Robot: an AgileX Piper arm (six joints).
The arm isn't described. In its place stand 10 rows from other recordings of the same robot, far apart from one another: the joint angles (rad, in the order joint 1, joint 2, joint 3, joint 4, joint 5, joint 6), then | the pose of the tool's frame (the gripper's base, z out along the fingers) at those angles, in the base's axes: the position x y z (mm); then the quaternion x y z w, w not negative.
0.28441, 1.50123, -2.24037, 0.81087, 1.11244, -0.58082 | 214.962 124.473 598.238 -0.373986 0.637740 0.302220 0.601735
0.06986, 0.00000, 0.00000, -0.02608, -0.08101, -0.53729 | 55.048 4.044 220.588 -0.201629 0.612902 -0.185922 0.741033
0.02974, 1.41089, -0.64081, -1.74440, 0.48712, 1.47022 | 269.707 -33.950 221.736 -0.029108 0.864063 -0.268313 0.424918
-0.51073, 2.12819, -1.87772, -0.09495, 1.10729, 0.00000 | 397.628 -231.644 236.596 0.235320 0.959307 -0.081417 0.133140
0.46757, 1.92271, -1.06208, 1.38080, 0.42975, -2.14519 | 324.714 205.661 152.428 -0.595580 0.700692 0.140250 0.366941
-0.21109, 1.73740, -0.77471, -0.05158, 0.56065, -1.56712 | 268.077 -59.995 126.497 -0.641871 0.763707 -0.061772 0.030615
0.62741, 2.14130, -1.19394, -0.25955, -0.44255, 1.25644 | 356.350 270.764 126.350 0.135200 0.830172 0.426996 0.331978
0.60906, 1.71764, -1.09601, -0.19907, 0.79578, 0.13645 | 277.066 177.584 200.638 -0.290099 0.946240 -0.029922 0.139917
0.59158, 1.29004, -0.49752, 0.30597, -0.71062, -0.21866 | 220.177 126.384 257.612 -0.135071 0.700455 0.141480 0.686368
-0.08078, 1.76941, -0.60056, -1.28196, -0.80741, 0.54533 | 281.081 40.475 134.478 -0.364969 0.789682 0.203616 0.449156
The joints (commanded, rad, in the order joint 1, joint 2, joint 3, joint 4, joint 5, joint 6), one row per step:
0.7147, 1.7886, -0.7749, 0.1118, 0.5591, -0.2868
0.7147, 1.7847, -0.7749, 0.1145, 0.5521, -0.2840
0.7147, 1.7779, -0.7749, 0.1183, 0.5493, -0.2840
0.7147, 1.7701, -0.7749, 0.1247, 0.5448, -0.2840
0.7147, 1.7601, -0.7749, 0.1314, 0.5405, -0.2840
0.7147, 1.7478, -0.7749, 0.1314, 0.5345, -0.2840
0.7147, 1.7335, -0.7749, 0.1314, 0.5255, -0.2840
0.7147, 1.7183, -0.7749, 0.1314, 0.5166, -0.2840
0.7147, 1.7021, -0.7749, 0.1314, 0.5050, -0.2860
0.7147, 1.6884, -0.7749, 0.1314, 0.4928, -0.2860
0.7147, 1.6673, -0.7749, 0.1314, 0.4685, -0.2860
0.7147, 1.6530, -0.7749, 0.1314, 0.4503, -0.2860
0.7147, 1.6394, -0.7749, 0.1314, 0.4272, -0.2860
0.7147, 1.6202, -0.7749, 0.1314, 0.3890, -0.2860
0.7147, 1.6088, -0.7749, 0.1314, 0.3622, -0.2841
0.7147, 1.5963, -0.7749, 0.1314, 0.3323, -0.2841
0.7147, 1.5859, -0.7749, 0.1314, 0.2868, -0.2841
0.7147, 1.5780, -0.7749, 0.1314, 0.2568, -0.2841
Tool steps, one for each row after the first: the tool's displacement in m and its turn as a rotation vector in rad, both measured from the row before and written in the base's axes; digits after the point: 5 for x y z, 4 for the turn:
0.00047, 0.00050, 0.00114, 0.0080, -0.0072, -0.0054
0.00014, 0.00033, 0.00191, 0.0078, -0.0059, -0.0032
0.00020, 0.00051, 0.00222, 0.0107, -0.0070, -0.0054
0.00017, 0.00050, 0.00284, 0.0122, -0.0083, -0.0056
0.00045, 0.00031, 0.00348, 0.0115, -0.0142, -0.0005
0.00063, 0.00043, 0.00410, 0.0145, -0.0181, -0.0008
0.00057, 0.00037, 0.00438, 0.0151, -0.0187, -0.0008
0.00071, 0.00045, 0.00474, 0.0171, -0.0220, 0.0009
0.00072, 0.00046, 0.00409, 0.0160, -0.0203, -0.0011
0.00142, 0.00089, 0.00652, 0.0279, -0.0357, -0.0022
0.00102, 0.00062, 0.00454, 0.0199, -0.0255, -0.0017
0.00132, 0.00082, 0.00457, 0.0223, -0.0290, -0.0021
0.00214, 0.00130, 0.00681, 0.0348, -0.0454, -0.0036
0.00148, 0.00089, 0.00432, 0.0236, -0.0296, -0.0043
0.00158, 0.00093, 0.00487, 0.0256, -0.0336, -0.0029
0.00260, 0.00157, 0.00512, 0.0334, -0.0445, -0.0044
0.00160, 0.00093, 0.00381, 0.0227, -0.0301, -0.0030

